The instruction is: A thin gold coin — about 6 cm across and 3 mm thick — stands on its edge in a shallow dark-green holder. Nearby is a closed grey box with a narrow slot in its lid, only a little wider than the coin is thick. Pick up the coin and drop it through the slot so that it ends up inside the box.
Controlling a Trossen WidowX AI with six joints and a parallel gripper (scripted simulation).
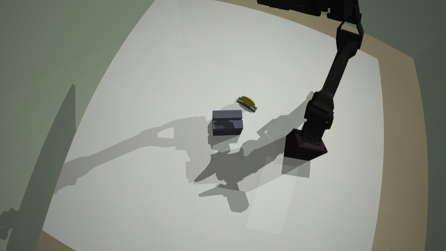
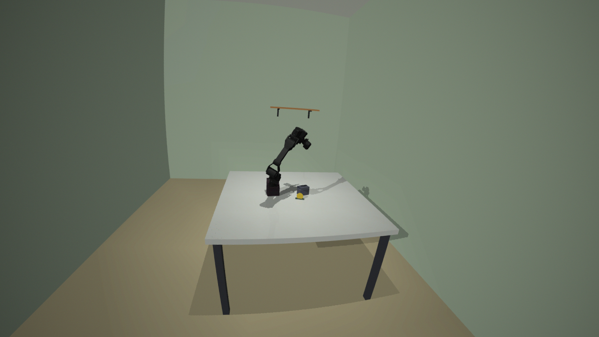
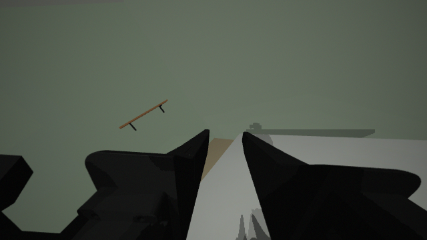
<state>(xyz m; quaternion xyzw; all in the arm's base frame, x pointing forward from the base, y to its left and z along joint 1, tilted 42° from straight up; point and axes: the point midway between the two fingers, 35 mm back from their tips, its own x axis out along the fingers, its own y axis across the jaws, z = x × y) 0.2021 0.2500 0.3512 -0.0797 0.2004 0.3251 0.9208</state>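
Now: the gold coin 490 mm below my gripper tip, 70 mm to the right of it and 30 mm behind it.
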